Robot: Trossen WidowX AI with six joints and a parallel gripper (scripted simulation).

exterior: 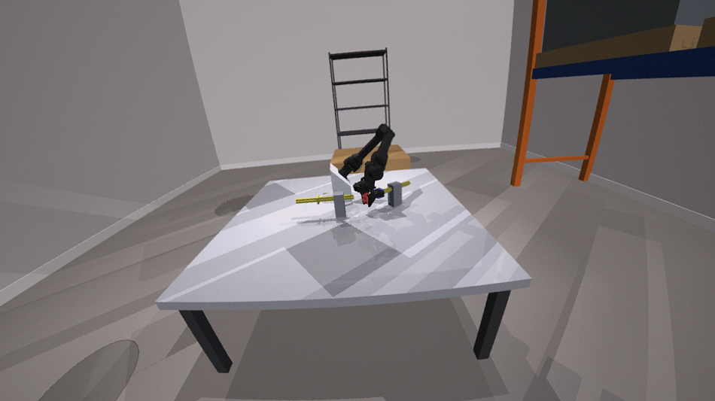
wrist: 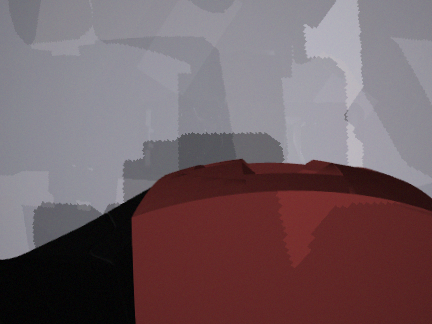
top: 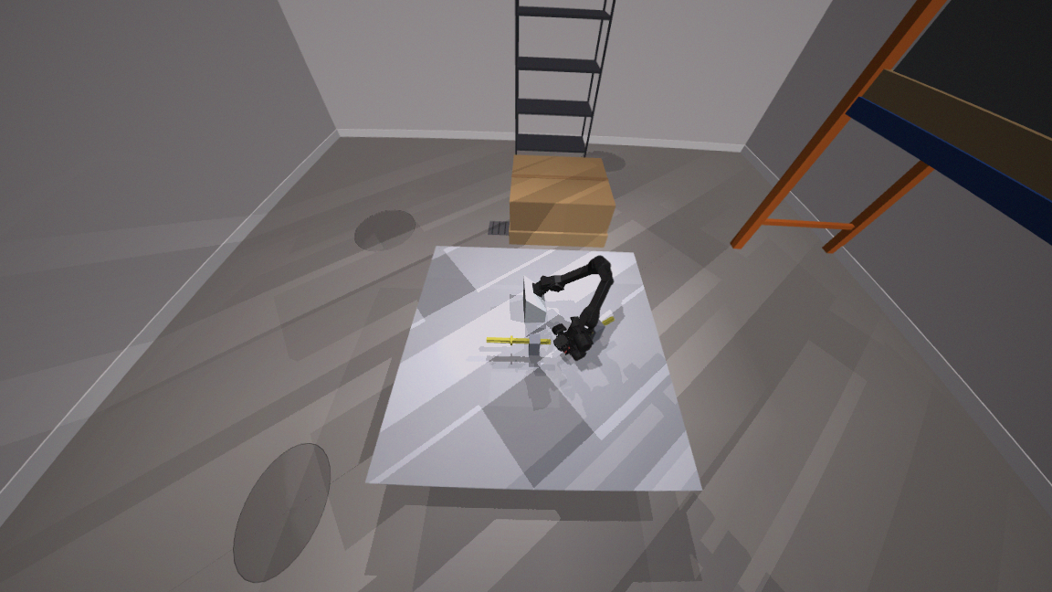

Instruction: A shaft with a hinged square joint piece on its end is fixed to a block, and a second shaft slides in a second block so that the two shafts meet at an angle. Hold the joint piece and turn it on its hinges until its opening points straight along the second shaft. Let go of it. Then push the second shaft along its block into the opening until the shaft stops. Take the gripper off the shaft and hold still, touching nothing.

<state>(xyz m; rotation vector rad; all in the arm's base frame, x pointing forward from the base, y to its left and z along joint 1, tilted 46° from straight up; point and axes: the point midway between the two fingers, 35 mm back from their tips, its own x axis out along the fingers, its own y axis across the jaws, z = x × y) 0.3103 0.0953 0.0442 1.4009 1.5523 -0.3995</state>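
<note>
Now: gripper tip 10 mm past the red joint piece, 10 mm to the right of it and 40 mm below it.
</note>
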